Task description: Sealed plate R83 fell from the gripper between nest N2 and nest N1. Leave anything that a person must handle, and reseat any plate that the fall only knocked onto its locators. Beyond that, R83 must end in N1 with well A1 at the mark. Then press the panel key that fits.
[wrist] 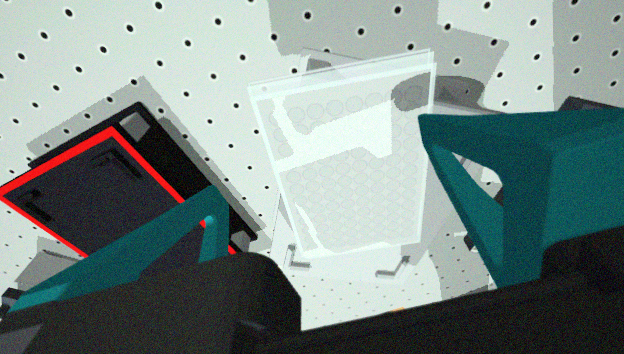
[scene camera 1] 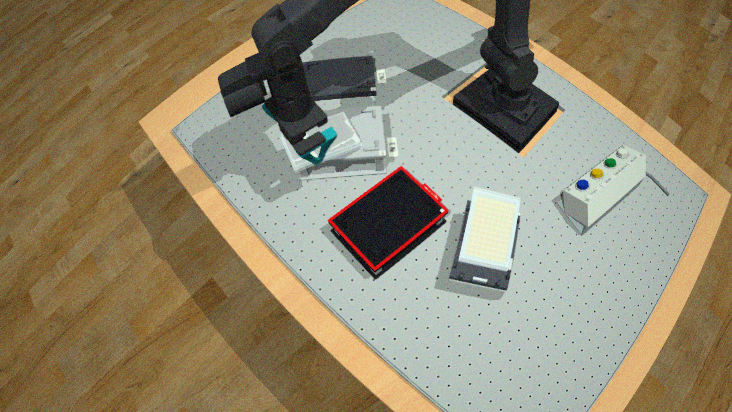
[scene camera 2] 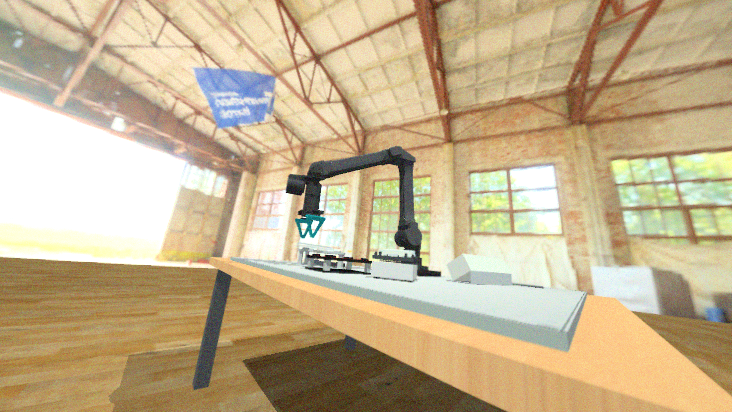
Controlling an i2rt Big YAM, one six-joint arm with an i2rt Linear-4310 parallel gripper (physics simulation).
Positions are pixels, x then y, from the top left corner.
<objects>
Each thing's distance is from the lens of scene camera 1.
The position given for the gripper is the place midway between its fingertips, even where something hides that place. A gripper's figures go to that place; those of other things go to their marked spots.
gripper [scene camera 1: 304,144]: 84 cm
dark station [scene camera 1: 460,271]: 76 cm
</objects>
